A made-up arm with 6 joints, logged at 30 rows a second.
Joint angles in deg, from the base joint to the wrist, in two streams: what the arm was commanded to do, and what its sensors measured. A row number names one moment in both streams.
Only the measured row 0 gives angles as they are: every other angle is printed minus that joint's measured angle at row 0.
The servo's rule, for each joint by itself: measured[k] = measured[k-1] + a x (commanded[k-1-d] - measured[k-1]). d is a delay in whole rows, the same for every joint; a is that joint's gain. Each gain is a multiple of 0.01, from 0.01 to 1. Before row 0 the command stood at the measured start. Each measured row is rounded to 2 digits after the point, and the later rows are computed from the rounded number. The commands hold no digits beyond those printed.
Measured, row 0:
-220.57 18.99 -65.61 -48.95 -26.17 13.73
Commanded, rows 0 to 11:
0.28 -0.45 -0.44 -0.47 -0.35 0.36
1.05 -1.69 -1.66 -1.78 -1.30 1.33
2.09 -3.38 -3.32 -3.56 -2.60 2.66
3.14 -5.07 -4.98 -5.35 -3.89 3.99
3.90 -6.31 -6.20 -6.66 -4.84 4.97
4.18 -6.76 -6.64 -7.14 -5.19 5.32
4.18 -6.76 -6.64 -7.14 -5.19 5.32
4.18 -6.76 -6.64 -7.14 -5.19 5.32
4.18 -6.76 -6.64 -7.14 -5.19 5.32
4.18 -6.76 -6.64 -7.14 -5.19 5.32
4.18 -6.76 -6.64 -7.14 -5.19 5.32
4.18 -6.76 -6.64 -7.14 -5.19 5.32
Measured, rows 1 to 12:
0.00 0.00 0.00 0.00 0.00 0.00
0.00 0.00 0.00 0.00 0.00 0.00
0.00 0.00 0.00 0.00 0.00 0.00
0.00 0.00 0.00 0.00 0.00 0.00
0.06 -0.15 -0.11 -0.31 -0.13 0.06
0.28 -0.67 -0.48 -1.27 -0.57 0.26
0.68 -1.59 -1.16 -2.76 -1.34 0.64
1.22 -2.77 -2.08 -4.44 -2.31 1.18
1.81 -3.97 -3.07 -5.88 -3.27 1.79
2.33 -4.92 -3.93 -6.70 -4.00 2.35
2.74 -5.55 -4.58 -6.99 -4.45 2.83
3.06 -5.96 -5.07 -7.09 -4.73 3.23
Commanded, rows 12 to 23:
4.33 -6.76 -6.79 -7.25 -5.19 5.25
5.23 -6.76 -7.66 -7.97 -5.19 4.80
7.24 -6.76 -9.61 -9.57 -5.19 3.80
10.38 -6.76 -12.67 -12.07 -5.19 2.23
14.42 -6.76 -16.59 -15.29 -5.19 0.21
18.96 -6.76 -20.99 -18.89 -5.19 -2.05
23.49 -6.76 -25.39 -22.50 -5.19 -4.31
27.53 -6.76 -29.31 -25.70 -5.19 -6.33
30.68 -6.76 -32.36 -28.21 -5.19 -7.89
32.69 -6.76 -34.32 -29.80 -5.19 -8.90
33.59 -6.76 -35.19 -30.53 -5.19 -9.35
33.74 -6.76 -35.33 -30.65 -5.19 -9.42
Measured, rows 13 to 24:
3.31 -6.23 -5.45 -7.12 -4.90 3.56
3.50 -6.41 -5.74 -7.13 -5.01 3.84
3.65 -6.53 -5.96 -7.14 -5.08 4.08
3.77 -6.61 -6.12 -7.14 -5.12 4.28
3.89 -6.66 -6.28 -7.21 -5.15 4.44
4.18 -6.69 -6.61 -7.70 -5.17 4.50
4.85 -6.71 -7.33 -8.92 -5.18 4.39
6.07 -6.73 -8.61 -10.97 -5.18 4.04
7.91 -6.74 -10.53 -13.78 -5.18 3.43
10.34 -6.75 -13.04 -17.10 -5.18 2.55
13.23 -6.75 -16.00 -20.61 -5.18 1.45
16.38 -6.75 -19.19 -23.92 -5.18 0.21

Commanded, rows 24 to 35:
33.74 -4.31 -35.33 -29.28 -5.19 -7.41
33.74 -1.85 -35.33 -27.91 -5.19 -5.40
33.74 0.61 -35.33 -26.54 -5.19 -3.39
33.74 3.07 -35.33 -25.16 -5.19 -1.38
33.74 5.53 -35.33 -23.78 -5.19 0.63
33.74 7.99 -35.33 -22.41 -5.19 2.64
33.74 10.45 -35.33 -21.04 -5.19 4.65
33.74 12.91 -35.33 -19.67 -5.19 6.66
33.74 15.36 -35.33 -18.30 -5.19 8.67
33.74 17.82 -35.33 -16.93 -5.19 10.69
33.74 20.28 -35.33 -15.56 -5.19 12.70
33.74 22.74 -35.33 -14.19 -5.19 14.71
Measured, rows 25 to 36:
19.53 -6.75 -22.35 -26.71 -5.18 -1.09
22.43 -6.75 -25.22 -28.72 -5.18 -2.34
24.89 -6.75 -27.61 -29.90 -5.18 -3.46
26.84 -6.75 -29.46 -30.39 -5.18 -4.41
28.36 -5.92 -30.87 -29.67 -5.18 -4.89
29.54 -4.54 -31.94 -28.53 -5.18 -4.97
30.46 -2.79 -32.75 -27.24 -5.18 -4.72
31.18 -0.80 -33.37 -25.89 -5.18 -4.19
31.74 1.35 -33.84 -24.52 -5.18 -3.42
32.18 3.61 -34.20 -23.15 -5.18 -2.45
32.52 5.94 -34.47 -21.78 -5.18 -1.31
32.79 8.31 -34.68 -20.41 -5.18 -0.03

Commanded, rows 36 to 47:
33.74 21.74 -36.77 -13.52 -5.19 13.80
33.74 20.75 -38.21 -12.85 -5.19 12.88
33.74 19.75 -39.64 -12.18 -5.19 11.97
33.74 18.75 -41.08 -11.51 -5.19 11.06
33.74 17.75 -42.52 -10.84 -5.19 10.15
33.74 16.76 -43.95 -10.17 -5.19 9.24
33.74 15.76 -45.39 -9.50 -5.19 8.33
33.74 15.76 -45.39 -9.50 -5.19 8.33
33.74 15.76 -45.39 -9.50 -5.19 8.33
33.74 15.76 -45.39 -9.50 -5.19 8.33
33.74 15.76 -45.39 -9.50 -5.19 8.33
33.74 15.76 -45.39 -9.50 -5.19 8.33
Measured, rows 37 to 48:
33.00 10.71 -34.84 -19.04 -5.18 1.36
33.16 13.13 -34.96 -17.67 -5.18 2.85
33.29 15.56 -35.05 -16.30 -5.18 4.43
33.39 18.00 -35.12 -14.93 -5.18 6.07
33.47 19.27 -35.52 -14.01 -5.18 7.31
33.53 19.77 -36.17 -13.26 -5.18 8.20
33.58 19.76 -37.00 -12.56 -5.18 8.80
33.62 19.42 -37.98 -11.88 -5.18 9.16
33.65 18.85 -39.07 -11.20 -5.18 9.32
33.67 18.14 -40.24 -10.53 -5.18 9.31
33.69 17.33 -41.48 -9.86 -5.18 9.15
33.70 16.80 -42.42 -9.63 -5.18 9.02

